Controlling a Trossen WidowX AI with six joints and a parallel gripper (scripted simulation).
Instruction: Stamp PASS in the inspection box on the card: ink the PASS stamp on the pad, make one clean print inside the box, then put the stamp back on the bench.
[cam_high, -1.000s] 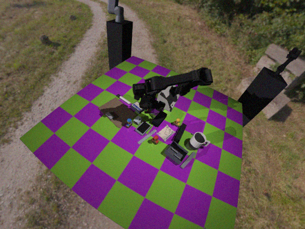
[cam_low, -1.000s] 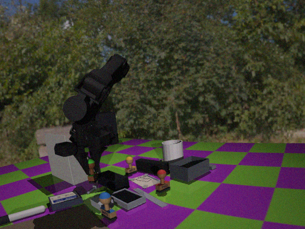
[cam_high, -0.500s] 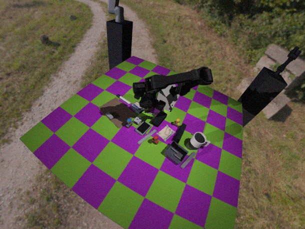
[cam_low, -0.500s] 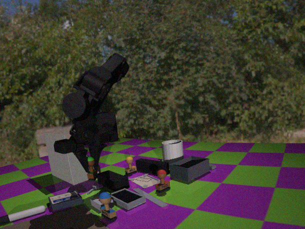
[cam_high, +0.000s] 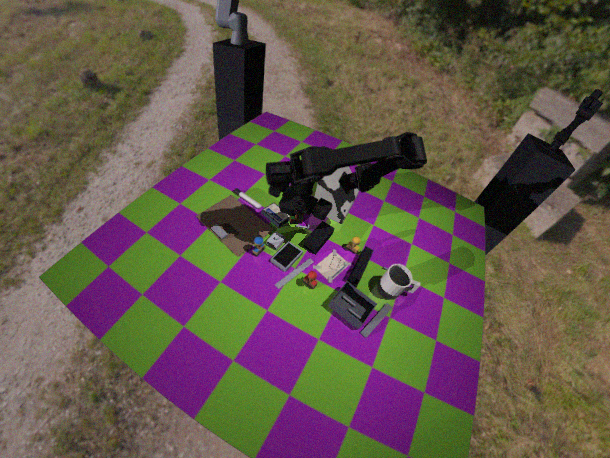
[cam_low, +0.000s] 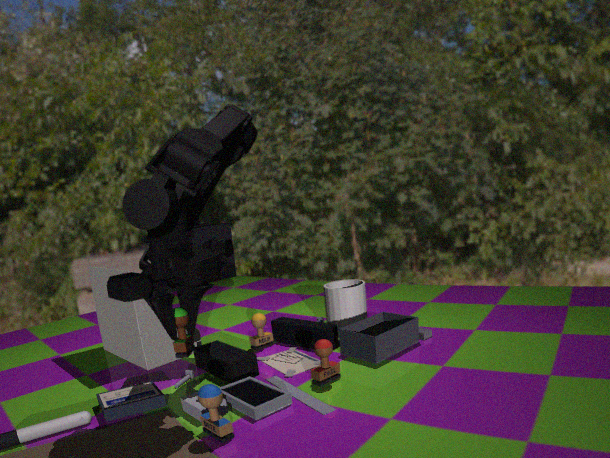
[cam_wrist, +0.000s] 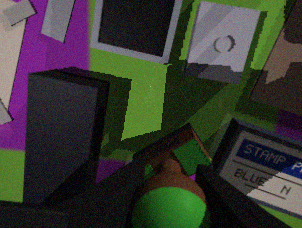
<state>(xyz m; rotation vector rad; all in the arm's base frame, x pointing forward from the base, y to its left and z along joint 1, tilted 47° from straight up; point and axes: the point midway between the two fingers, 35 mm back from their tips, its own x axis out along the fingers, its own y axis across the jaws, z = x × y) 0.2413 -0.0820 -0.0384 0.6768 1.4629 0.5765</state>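
The ink pad is 10 cm ahead of my gripper tip, 2 cm to the left of it and 8 cm below it. The rest, counted from my gripper tip: green-knobbed stamp (right at my gripper tip); blue-knobbed stamp (12 cm ahead, 6 cm to the right, 7 cm below); labelled stamp box (4 cm behind, 9 cm to the right, 7 cm below).
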